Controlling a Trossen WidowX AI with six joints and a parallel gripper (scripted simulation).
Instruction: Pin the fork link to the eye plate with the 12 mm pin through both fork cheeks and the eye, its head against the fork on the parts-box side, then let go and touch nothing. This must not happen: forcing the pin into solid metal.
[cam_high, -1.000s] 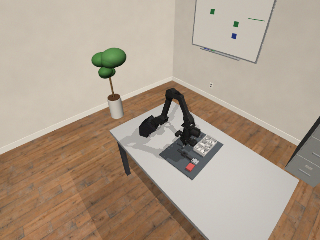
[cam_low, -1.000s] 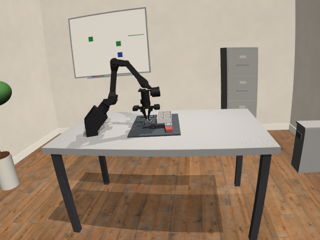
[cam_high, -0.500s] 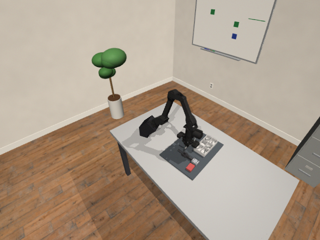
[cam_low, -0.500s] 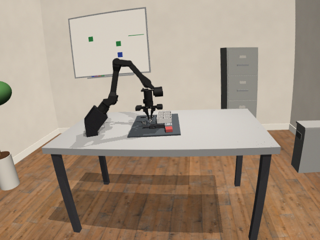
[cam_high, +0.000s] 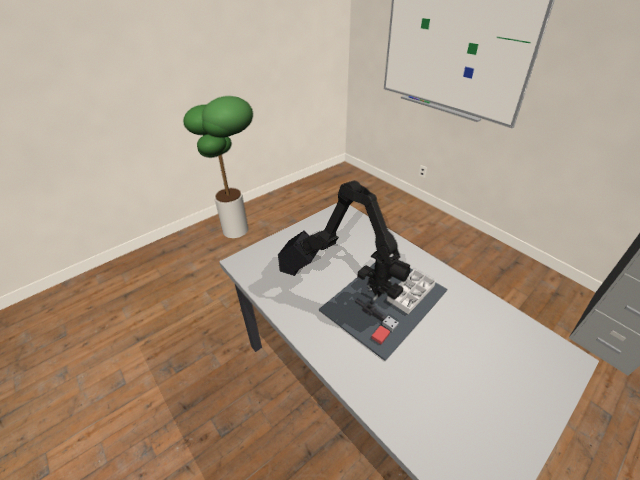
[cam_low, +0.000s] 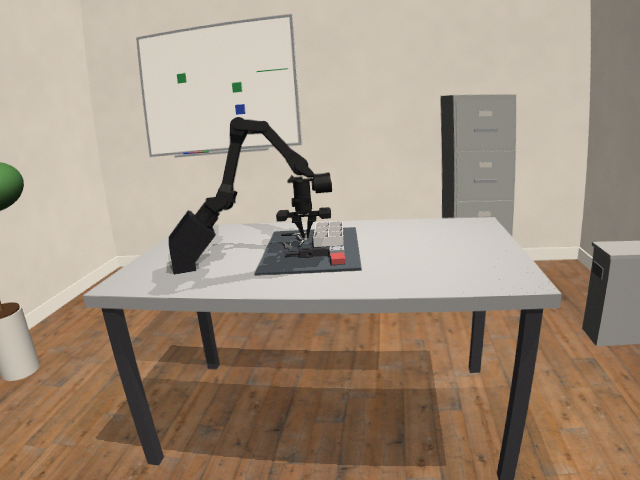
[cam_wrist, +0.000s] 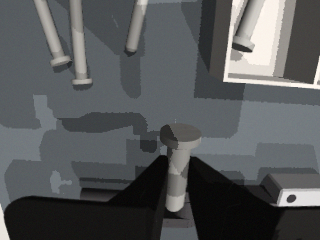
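The eye plate is 4 cm ahead of my hand, 5 cm to the right of it and 7 cm below it. The rest, counted from my hand: mat (5 cm to the left, 9 cm below); grey headed pin (3 cm below); small grey block (12 cm ahead, 3 cm to the right, 6 cm below).
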